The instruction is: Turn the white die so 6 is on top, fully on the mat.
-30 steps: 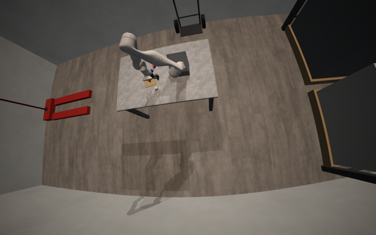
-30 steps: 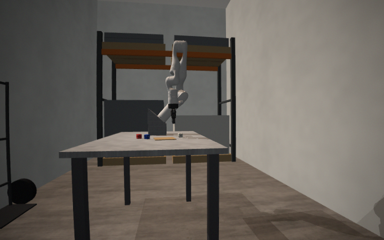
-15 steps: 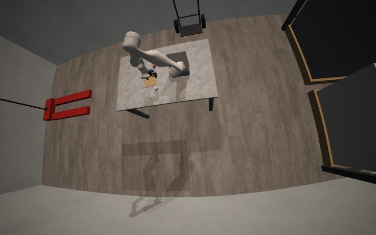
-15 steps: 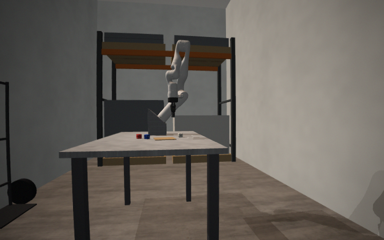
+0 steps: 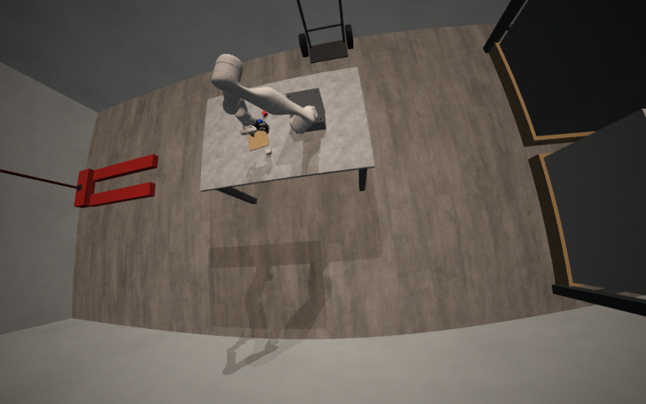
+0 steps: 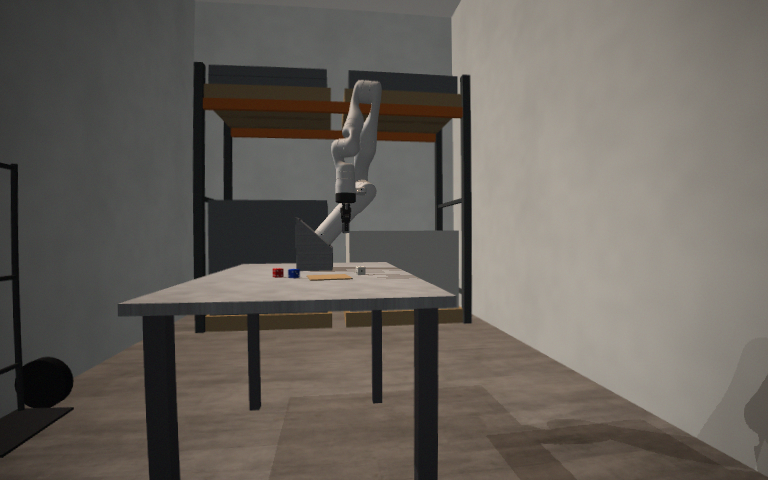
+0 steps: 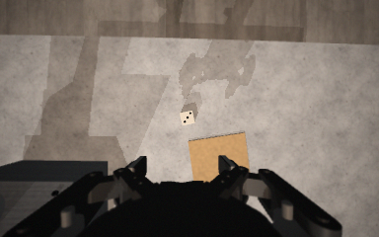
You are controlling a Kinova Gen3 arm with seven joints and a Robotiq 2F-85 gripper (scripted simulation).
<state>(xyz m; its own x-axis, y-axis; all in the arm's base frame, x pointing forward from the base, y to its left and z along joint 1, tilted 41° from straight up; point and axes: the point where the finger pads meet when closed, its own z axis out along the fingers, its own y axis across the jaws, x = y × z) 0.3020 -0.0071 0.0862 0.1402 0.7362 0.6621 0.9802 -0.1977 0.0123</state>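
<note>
The white die is 150 mm below my hand, 50 mm to the left of it and 20 mm ahead of it. Also, from my hand: tan mat 160 mm below, 80 mm to the right, 80 mm ahead; then red die 250 mm to the right, 150 mm below; then blue die 190 mm to the right, 150 mm below, 40 mm ahead.
</note>
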